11 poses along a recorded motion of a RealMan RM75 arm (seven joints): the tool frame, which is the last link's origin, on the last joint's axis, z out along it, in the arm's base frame.
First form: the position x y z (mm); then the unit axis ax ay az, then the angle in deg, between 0 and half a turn.
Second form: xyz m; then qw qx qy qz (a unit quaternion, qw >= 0). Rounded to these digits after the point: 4 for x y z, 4 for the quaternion.
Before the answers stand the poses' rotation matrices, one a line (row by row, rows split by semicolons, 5 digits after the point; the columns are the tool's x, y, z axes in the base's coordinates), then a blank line. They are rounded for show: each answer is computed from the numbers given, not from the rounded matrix.
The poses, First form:
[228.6 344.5 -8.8 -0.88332 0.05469 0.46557 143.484]
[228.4 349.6 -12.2 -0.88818 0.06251 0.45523 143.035]
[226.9 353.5 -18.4 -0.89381 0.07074 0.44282 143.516]
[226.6 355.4 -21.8 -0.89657 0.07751 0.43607 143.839]
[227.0 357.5 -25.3 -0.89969 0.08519 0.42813 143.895]
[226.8 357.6 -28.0 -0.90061 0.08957 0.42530 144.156]
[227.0 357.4 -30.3 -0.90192 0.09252 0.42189 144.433]
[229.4 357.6 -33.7 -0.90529 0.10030 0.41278 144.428]
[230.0 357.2 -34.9 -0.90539 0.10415 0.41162 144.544]
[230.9 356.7 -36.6 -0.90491 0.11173 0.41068 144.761]
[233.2 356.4 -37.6 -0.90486 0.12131 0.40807 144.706]
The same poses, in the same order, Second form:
0.60365 -0.36417 -0.70922; 0.18990 -0.79830 0.57154; -0.77431 -0.47969 -0.41273
0.62016 -0.37362 -0.68979; 0.17386 -0.79197 0.58528; -0.76497 -0.48289 -0.42619
0.63722 -0.37737 -0.67197; 0.14924 -0.79500 0.58797; -0.75610 -0.47495 -0.45027
0.64546 -0.38290 -0.66088; 0.13171 -0.79650 0.59011; -0.75235 -0.46794 -0.46368
0.65549 -0.39085 -0.64619; 0.11371 -0.79482 0.59610; -0.74659 -0.46422 -0.47655
0.65797 -0.39510 -0.64107; 0.10299 -0.79609 0.59635; -0.74597 -0.45841 -0.48311
0.66171 -0.39671 -0.63621; 0.09407 -0.79791 0.59539; -0.74384 -0.45382 -0.49066
0.67278 -0.40478 -0.61929; 0.07547 -0.79514 0.60171; -0.73598 -0.45155 -0.50441
0.67288 -0.40988 -0.61582; 0.06767 -0.79488 0.60298; -0.73665 -0.44740 -0.50712
0.67091 -0.42064 -0.61069; 0.05327 -0.79407 0.60548; -0.73962 -0.43876 -0.51034
0.67084 -0.43513 -0.60053; 0.03641 -0.78947 0.61271; -0.74071 -0.43289 -0.51377

[0.2286 0.3445 -0.0088 0.3133 -0.8388 0.0519 0.4421]
[0.2284 0.3496 -0.0122 0.3170 -0.8424 0.0593 0.4317]
[0.2269 0.3535 -0.0184 0.3130 -0.8489 0.0672 0.4206]
[0.2266 0.3554 -0.0218 0.3104 -0.8523 0.0737 0.4145]
[0.2270 0.3575 -0.0253 0.3099 -0.8554 0.0810 0.4071]
[0.2268 0.3576 -0.0280 0.3077 -0.8569 0.0852 0.4047]
[0.2270 0.3574 -0.0303 0.3054 -0.8588 0.0881 0.4017]
[0.2294 0.3576 -0.0337 0.3055 -0.8620 0.0955 0.3931]
[0.2300 0.3572 -0.0349 0.3045 -0.8624 0.0992 0.3921]
[0.2309 0.3567 -0.0366 0.3027 -0.8625 0.1065 0.3914]
[0.2332 0.3564 -0.0376 0.3032 -0.8623 0.1156 0.3889]

